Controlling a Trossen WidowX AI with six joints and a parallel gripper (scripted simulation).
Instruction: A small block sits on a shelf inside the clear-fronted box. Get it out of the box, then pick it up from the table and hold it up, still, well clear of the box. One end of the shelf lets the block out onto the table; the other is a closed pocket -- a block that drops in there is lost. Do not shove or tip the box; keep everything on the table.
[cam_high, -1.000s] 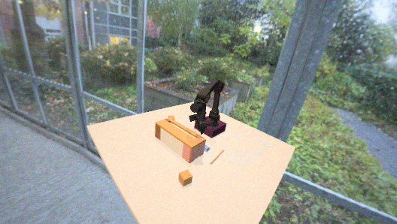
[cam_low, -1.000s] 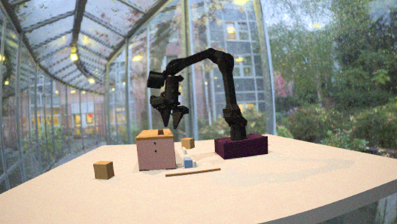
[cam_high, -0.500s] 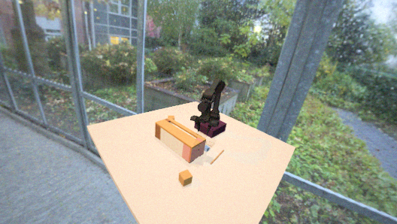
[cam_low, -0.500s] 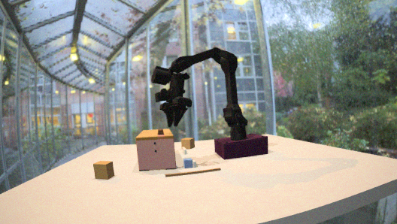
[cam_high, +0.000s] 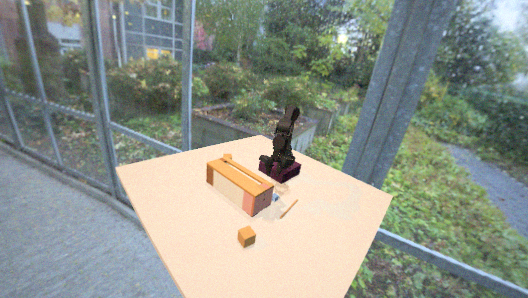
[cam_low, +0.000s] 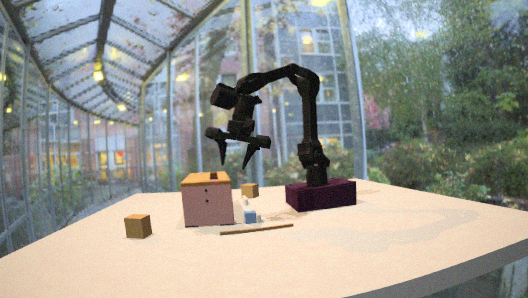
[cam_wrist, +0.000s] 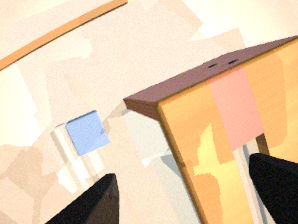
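Now: the blue block 150 mm below my gripper tip, 40 mm behind it and 10 mm to the left of it. Round my gripper tip: thin wooden stick 160 mm below, 120 mm to the left, 40 mm behind; box 170 mm to the right, 100 mm below, 40 mm ahead.
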